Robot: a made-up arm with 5 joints.
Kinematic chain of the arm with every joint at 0, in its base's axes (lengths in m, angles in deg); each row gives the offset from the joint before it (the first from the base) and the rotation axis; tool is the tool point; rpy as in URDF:
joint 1: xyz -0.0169 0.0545 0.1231 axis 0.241 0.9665 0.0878
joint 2: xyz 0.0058 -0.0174 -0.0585 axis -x
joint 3: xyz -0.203 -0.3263 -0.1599 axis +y
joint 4: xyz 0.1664 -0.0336 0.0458 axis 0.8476 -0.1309 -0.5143
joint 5: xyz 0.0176 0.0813 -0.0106 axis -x
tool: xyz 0.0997 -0.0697 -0.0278 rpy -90 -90 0
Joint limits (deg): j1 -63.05..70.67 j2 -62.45..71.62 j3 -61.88..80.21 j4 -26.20..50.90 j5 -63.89..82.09
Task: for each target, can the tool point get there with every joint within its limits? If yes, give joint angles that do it. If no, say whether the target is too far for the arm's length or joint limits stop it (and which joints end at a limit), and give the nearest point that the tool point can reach.
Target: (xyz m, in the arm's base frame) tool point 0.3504 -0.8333 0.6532
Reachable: no: too far | nearest point 0.0559 -0.4723 0.2870 | short by 0.593 m
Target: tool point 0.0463 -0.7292 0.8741
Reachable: no: too far | nearest point -0.0446 -0.4222 0.3696 | short by 0.598 m
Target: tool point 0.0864 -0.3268 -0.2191
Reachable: yes | joints -10.25 0.24 32.56 20.06 -14.63
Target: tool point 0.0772 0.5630 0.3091
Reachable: no: joint limits stop it (at a limit: joint 2, joint 3, joint 4, joint 5) | nearest point -0.0791 0.0668 0.4033 | short by 0.529 m
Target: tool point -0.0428 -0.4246 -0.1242
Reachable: yes | joints 19.03 25.51 52.89 16.72 49.12
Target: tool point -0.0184 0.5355 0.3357
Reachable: no: joint limits stop it (at a limit: joint 2, joint 3, joint 4, joint 5) | nearest point -0.1746 0.0945 0.3599 | short by 0.468 m
